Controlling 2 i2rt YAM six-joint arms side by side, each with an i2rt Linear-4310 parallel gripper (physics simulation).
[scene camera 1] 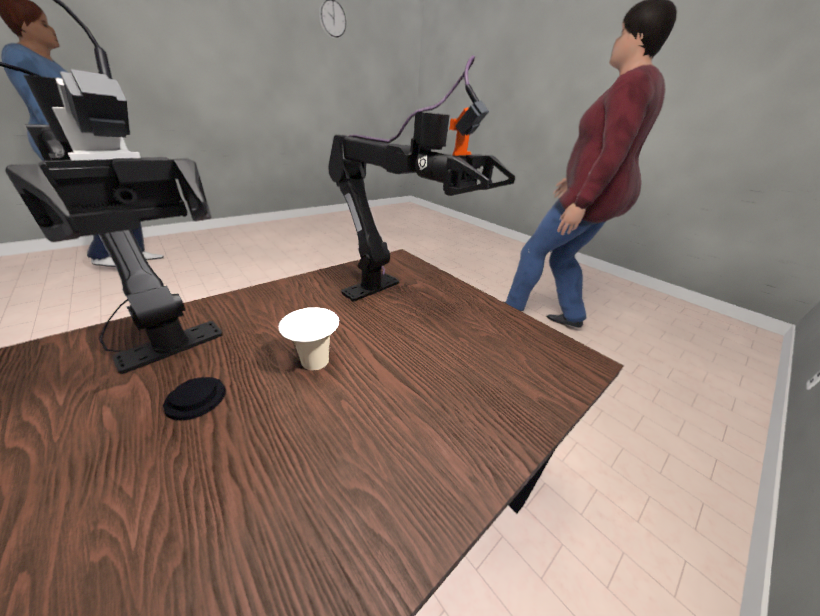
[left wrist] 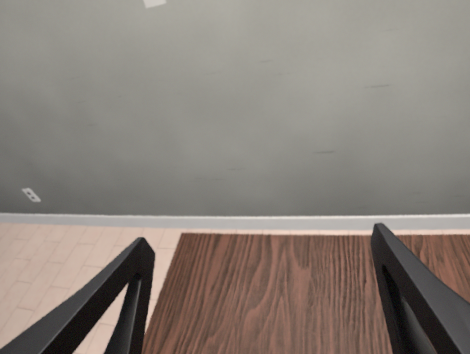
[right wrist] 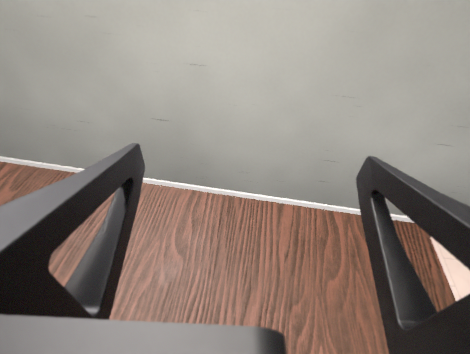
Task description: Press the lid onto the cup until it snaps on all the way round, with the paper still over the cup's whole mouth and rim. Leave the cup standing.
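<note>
A cream cup stands upright on the table in scene camera 1. A round white paper lies over its top, wider than the cup, and hides the mouth and rim. A black round lid lies flat on the table, left of the cup in the picture and apart from it. My left gripper is open and empty, high above the table and to the right of the cup in scene camera 1. My right gripper is open and empty, raised at the picture's left, above the lid's level.
The brown wooden table carries both arm bases along its far edge. The right arm's base is behind the lid; the left arm's base is behind the cup. Two people stand beyond the table.
</note>
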